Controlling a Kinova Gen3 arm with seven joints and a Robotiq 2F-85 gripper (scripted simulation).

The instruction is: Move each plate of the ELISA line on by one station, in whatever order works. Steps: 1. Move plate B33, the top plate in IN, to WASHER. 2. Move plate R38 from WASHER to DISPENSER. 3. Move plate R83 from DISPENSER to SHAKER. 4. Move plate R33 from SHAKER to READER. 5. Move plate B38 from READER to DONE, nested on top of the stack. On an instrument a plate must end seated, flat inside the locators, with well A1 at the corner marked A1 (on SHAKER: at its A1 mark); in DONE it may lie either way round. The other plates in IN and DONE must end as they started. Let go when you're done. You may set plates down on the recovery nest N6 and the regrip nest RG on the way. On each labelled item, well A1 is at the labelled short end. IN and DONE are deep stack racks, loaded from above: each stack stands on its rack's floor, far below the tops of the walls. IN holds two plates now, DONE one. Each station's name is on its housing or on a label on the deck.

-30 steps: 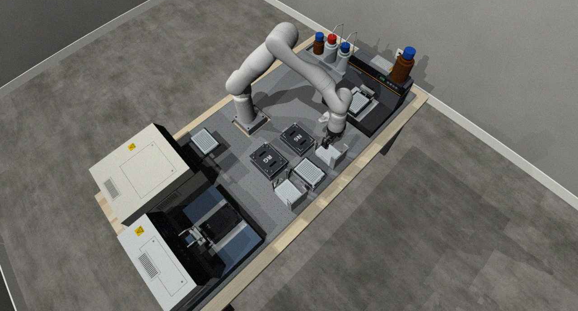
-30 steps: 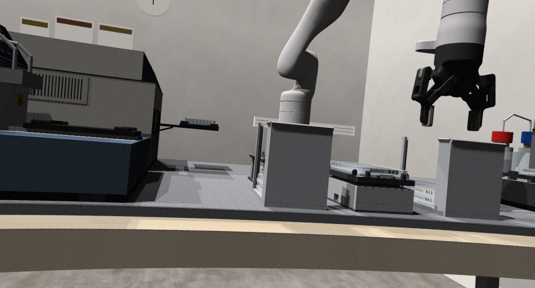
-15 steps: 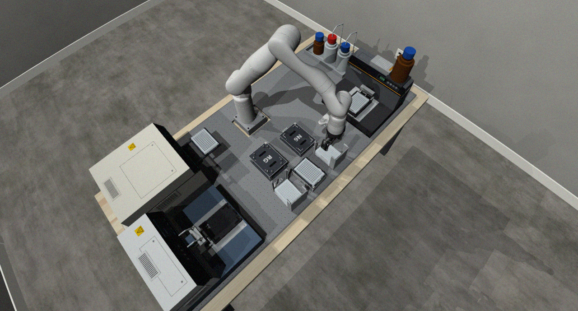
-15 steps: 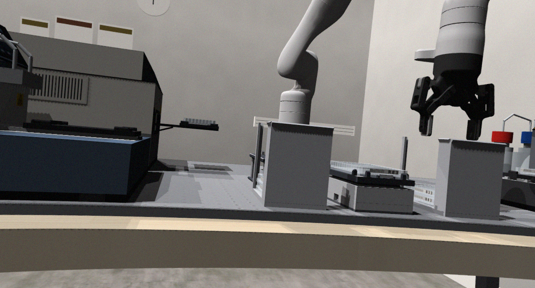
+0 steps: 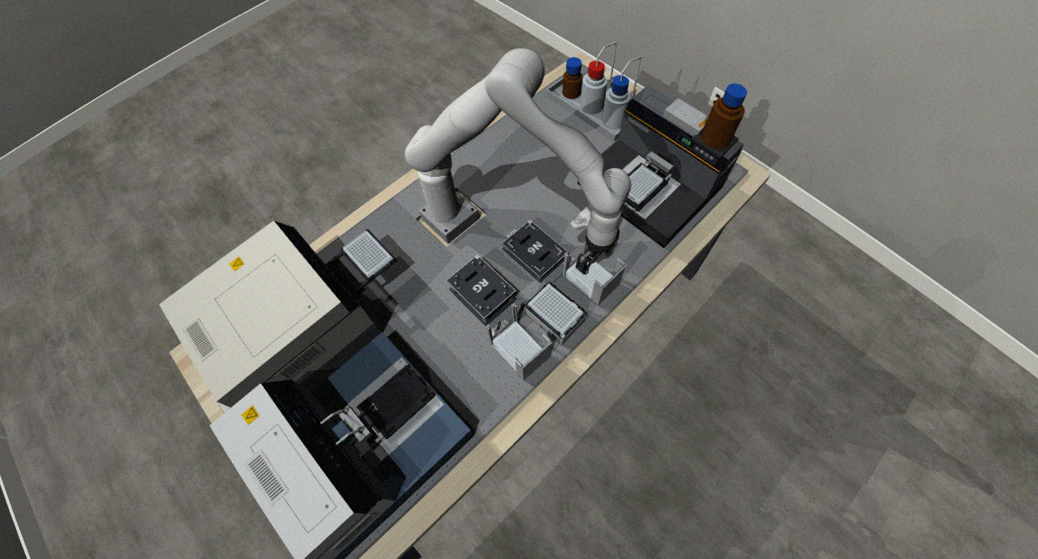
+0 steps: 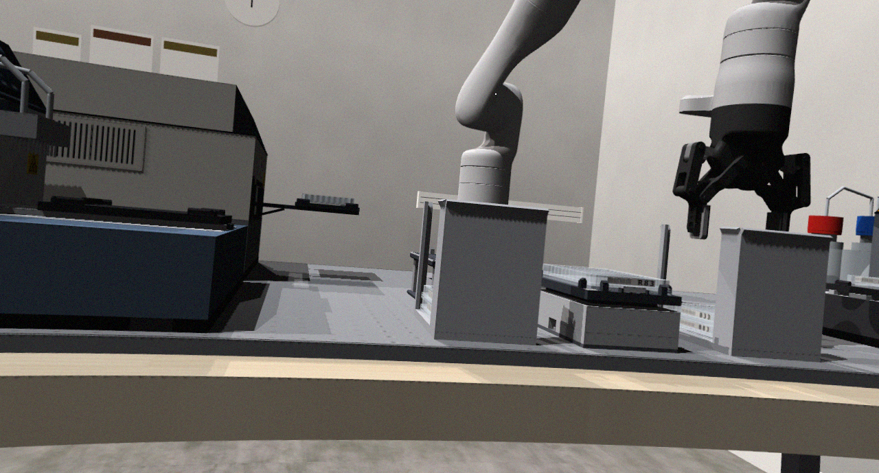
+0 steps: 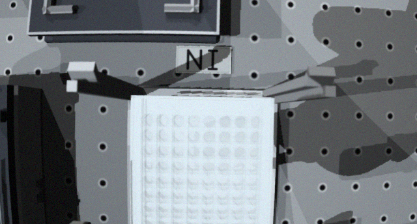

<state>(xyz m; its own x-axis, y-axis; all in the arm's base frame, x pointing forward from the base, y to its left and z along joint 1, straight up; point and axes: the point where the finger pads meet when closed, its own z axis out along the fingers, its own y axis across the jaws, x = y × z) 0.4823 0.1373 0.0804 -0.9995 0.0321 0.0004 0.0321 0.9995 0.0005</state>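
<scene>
My gripper is now 90 mm above the plate B33. From my hand the other things lie so: plate R83: 160 mm to the right, 60 mm below; plate B38: 300 mm to the right, 90 mm below; nest N6: 180 mm behind, 40 mm to the right, 90 mm below.
</scene>
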